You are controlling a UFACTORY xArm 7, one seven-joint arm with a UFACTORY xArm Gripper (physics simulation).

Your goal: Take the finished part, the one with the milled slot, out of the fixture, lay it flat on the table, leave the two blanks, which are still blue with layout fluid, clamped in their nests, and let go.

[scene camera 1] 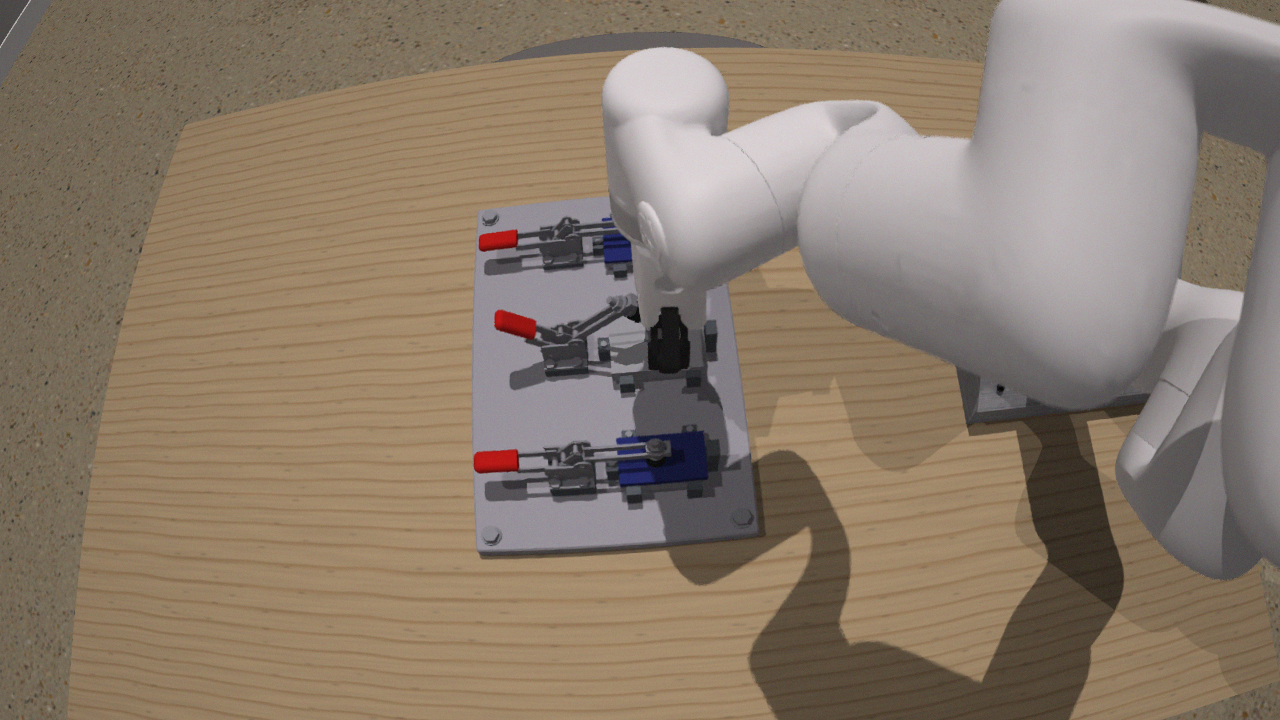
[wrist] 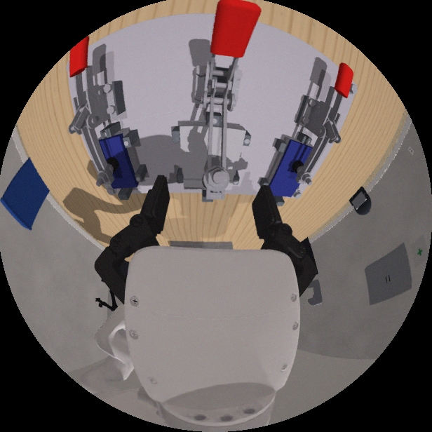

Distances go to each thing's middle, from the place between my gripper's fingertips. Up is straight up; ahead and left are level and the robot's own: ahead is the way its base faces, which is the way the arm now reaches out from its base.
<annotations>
My hand is 4 cm above the finished part point(scene camera 1: 629, 340) and 1 cm short of it. Also, from my hand: toggle clamp handle point(scene camera 1: 504, 321) (11 cm ahead, 1 cm to the right); then fixture plate point(scene camera 1: 515, 405) (6 cm below, 6 cm ahead).
</annotations>
